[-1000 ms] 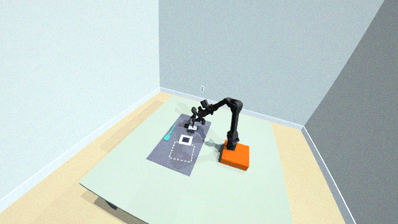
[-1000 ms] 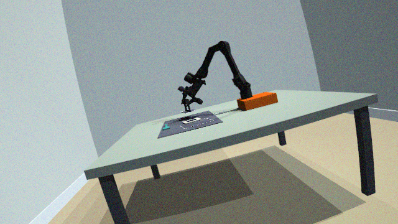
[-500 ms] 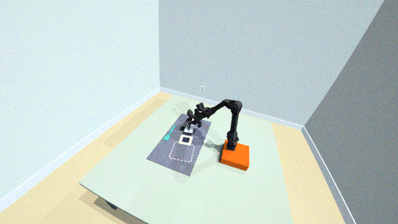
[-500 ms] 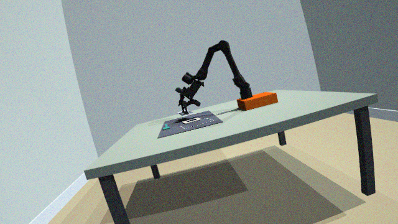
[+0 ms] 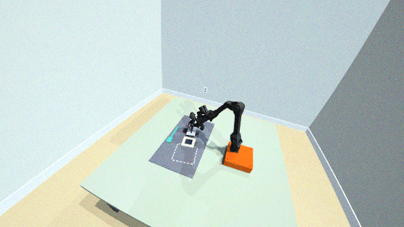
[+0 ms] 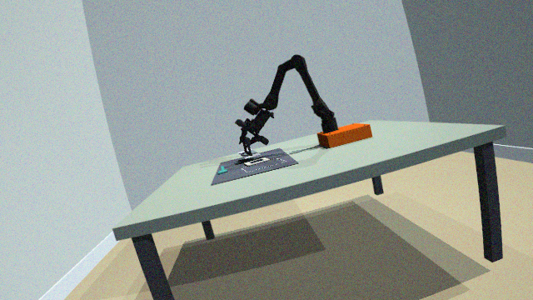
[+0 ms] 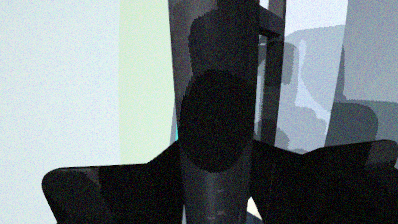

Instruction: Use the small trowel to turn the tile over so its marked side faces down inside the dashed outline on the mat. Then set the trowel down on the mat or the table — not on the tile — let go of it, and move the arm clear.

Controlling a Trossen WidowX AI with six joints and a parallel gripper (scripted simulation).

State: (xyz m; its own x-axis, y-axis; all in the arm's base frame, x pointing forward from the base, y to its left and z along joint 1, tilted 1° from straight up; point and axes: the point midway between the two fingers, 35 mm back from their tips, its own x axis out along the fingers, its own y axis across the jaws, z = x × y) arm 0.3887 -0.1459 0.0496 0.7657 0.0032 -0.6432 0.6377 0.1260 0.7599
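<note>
Right now the grey mat is 11 cm to the left of my gripper tip, 10 cm below it and 2 cm behind it. Also, from my gripper tip: white tile 14 cm to the left, 7 cm below, 4 cm behind; then trowel 3 cm behind, 1 cm below; then teal tool 12 cm to the left, 12 cm ahead, 7 cm below.
</note>
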